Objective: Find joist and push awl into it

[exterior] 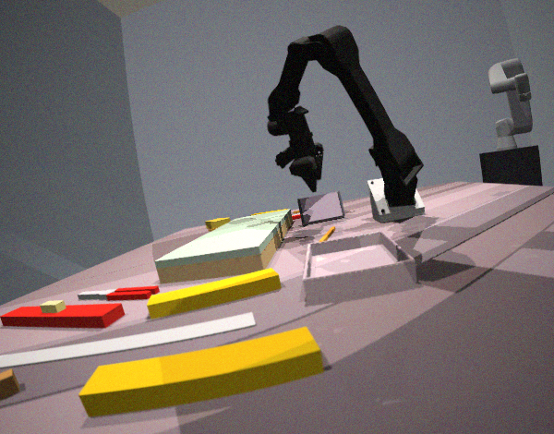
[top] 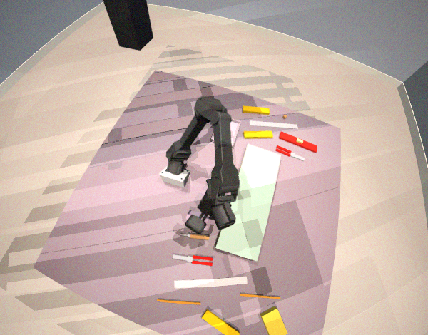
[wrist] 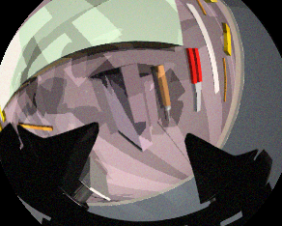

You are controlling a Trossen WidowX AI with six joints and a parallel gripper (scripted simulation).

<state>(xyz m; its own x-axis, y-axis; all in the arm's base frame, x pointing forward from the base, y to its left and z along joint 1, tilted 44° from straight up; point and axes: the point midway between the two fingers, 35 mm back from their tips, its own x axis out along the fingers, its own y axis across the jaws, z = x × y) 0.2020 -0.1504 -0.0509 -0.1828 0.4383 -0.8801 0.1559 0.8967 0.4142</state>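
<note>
My gripper tip is now 80 mm above the stud finder, 20 mm to the left of it and 20 mm short of it. Round my gripper tip: red level (580 mm to the left, 360 mm ahead, 80 mm below); tray (480 mm to the left, 90 mm below, 50 mm behind); awl (90 mm below, 80 mm to the right, 10 mm behind).
</note>
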